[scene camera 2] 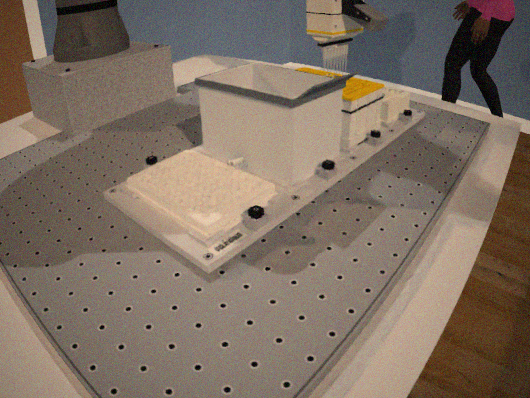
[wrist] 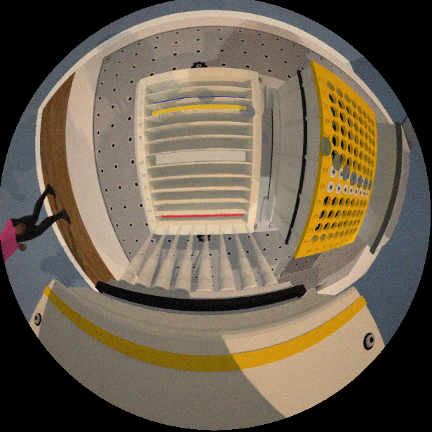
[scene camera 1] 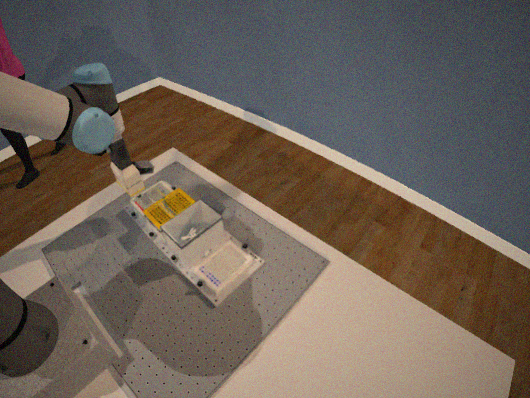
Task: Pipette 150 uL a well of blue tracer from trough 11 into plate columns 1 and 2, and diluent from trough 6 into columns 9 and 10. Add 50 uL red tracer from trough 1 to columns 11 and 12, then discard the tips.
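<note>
My pipetting head [scene camera 1: 133, 189] [scene camera 2: 335, 65] [wrist: 201, 229] carries eight tips. In the wrist view their ends are at the trough 1 end of the white reservoir [scene camera 1: 161, 184] [scene camera 2: 396, 106] [wrist: 254, 150]; their exact height is unclear. Red liquid [wrist: 202, 215] lies in trough 1, whitish liquid [wrist: 200, 157] in trough 6 and thin blue liquid [wrist: 180, 97] in trough 11. The plate [scene camera 1: 232, 262] [scene camera 2: 200, 182] stands at the opposite end of the deck. Blue wells [scene camera 1: 209, 275] show along one end; its other wells' contents are unclear.
The yellow tip rack [scene camera 1: 178, 201] [scene camera 2: 365, 90] [wrist: 312, 220] stands beside the reservoir, with two columns of white tips showing. The tall waste bin [scene camera 1: 175, 232] [scene camera 2: 250, 122] stands between rack and plate, with loose tips [scene camera 1: 189, 233] inside. Black knobs line the deck. A person [scene camera 2: 480, 60] stands behind.
</note>
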